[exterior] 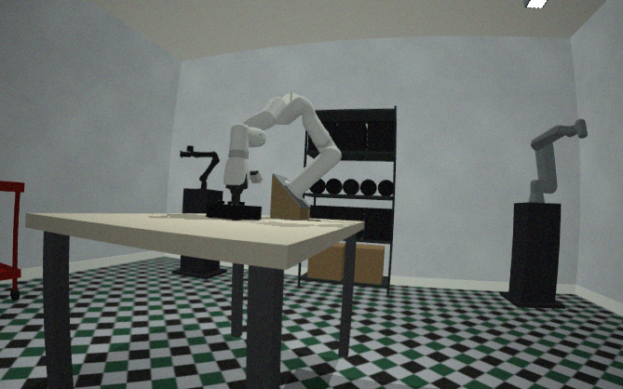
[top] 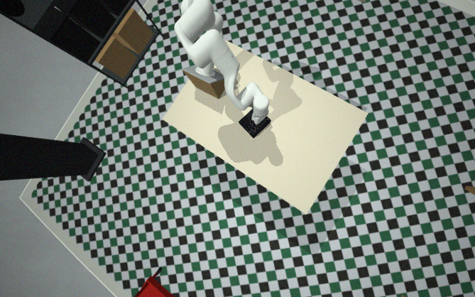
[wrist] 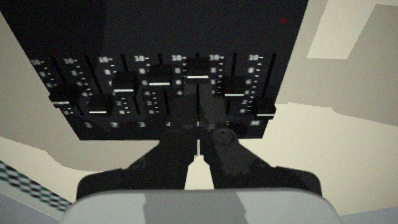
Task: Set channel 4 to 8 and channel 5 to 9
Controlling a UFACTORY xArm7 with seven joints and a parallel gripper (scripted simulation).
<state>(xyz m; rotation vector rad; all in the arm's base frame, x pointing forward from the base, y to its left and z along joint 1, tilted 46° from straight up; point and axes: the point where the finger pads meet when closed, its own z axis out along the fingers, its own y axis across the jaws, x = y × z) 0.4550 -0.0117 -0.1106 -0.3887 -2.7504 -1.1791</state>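
Right now the channel 5 fader cap is 20 mm behind my hand, 10 mm to the left of it and 10 mm below it. The rest, counted from my hand: channel 1 cap: 30 mm behind, 80 mm to the right, 10 mm below; then channel 4 fader cap: 20 mm behind, 20 mm to the right, 10 mm below; then channel 3 fader cap: 20 mm behind, 40 mm to the right, 10 mm below.
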